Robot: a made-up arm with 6 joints. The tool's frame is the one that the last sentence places. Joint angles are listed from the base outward.
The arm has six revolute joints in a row. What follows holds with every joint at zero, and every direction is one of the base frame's.
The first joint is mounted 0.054 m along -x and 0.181 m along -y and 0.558 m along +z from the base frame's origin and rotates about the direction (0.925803, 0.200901, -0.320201), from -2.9 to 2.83 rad.
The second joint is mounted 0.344 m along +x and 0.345 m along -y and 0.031 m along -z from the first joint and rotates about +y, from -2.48 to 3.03 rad.
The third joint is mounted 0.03 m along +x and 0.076 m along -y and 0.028 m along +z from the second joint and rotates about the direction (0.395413, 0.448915, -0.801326), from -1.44 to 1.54 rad.
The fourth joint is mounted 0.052 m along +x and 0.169 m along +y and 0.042 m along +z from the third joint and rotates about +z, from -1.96 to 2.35 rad.
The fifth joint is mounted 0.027 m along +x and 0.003 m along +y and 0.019 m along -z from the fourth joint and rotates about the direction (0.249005, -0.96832, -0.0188), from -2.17 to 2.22 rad.
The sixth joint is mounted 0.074 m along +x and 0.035 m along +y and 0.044 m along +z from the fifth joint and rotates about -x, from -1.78 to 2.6 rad.
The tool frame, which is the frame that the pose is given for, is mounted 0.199 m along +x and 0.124 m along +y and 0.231 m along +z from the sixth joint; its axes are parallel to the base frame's.
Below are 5 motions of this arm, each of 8 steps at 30 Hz.
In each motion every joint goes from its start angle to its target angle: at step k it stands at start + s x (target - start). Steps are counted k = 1, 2, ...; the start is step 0. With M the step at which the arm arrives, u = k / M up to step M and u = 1 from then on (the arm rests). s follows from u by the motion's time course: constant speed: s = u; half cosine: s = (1 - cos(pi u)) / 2; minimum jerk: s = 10 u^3 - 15 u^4 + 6 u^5.
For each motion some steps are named. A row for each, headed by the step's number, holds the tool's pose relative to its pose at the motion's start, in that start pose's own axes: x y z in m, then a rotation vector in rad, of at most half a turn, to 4 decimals.
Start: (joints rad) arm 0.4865 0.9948 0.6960 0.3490 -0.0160 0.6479
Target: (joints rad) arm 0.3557 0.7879 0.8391 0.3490 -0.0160 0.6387
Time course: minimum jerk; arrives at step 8
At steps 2, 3, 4, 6, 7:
2: -0.0052 -0.0129 0.0091 0.0054 -0.0103 -0.0245
3: -0.0150 -0.0341 0.0244 0.0145 -0.0280 -0.0644
4: -0.0300 -0.0610 0.0446 0.0268 -0.0524 -0.1154
6: -0.0624 -0.1060 0.0805 0.0494 -0.0984 -0.2018
7: -0.0705 -0.1154 0.0885 0.0545 -0.1090 -0.2202

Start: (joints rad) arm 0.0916 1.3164 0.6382 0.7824 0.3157 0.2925
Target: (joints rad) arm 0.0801 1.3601 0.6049 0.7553 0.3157 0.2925
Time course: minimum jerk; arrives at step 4
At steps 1, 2, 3, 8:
1: 0.0007 0.0007 -0.0019 -0.0021 0.0038 -0.0011
2: 0.0035 0.0031 -0.0091 -0.0100 0.0186 -0.0051
3: 0.0061 0.0055 -0.0163 -0.0178 0.0332 -0.0092
8: 0.0068 0.0061 -0.0182 -0.0198 0.0370 -0.0102

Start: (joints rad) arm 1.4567 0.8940 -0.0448 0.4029 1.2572 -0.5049
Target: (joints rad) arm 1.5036 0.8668 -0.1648 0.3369 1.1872 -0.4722
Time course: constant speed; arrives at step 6
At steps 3, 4, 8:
3: -0.0068 0.0090 -0.0067 -0.0018 0.0259 0.0237
4: -0.0095 0.0122 -0.0087 -0.0028 0.0340 0.0320
8: -0.0152 0.0186 -0.0126 -0.0052 0.0494 0.0489

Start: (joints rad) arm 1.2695 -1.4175 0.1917 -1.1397 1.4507 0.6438
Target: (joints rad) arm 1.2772 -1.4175 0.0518 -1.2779 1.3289 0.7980
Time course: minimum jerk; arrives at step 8
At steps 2, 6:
2: 0.0007 0.0025 -0.0031 -0.0200 0.0035 0.0005
6: 0.0068 0.0182 -0.0314 -0.1719 0.0343 0.0035

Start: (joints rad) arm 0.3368 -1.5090 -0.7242 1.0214 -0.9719 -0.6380
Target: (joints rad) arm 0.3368 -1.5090 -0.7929 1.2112 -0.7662 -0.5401
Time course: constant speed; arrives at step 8
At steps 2, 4, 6, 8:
2: -0.0188 0.0341 -0.0060 -0.0662 -0.0314 0.0565
4: -0.0392 0.0668 -0.0146 -0.1309 -0.0619 0.1142
6: -0.0612 0.0976 -0.0257 -0.1940 -0.0912 0.1731
8: -0.0845 0.1264 -0.0391 -0.2554 -0.1196 0.2332

